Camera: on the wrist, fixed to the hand. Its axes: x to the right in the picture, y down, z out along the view.
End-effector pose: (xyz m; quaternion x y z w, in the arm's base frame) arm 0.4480 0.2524 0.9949 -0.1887 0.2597 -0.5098 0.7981
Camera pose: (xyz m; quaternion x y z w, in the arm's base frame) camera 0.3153 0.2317 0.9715 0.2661 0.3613 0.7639 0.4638
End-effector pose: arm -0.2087 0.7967 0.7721 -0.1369 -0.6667 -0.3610 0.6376
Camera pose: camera -0.1884 0.6739 0.7165 -0.6541 0.2499 0.5413 0.4655
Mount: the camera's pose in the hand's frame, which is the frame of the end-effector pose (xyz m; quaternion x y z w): -0.0217 -0.0902 -0.0999 -0.0827 0.1594 0.9834 0.0243
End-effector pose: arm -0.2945 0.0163 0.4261 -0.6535 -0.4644 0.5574 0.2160
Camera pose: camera -0.2336 0.0643 0.5382 0.5793 -0.6197 -0.0834 0.5229
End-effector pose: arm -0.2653 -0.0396 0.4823 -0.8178 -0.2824 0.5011 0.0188
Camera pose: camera -0.2297 0.0509 0.5778 0.3790 -0.7590 0.1231 0.5150
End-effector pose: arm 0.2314 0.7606 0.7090 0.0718 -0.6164 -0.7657 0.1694
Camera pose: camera 0.2681 0.6928 0.5966 -0.4964 0.0047 0.1084 0.8613
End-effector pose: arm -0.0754 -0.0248 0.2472 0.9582 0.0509 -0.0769 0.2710
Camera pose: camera -0.0973 0.1031 0.2889 0.0632 -0.8915 0.4216 0.1533
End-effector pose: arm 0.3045 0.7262 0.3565 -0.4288 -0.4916 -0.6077 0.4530
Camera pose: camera 0.2141 0.6401 0.3018 -0.4345 0.5322 0.3217 0.6515
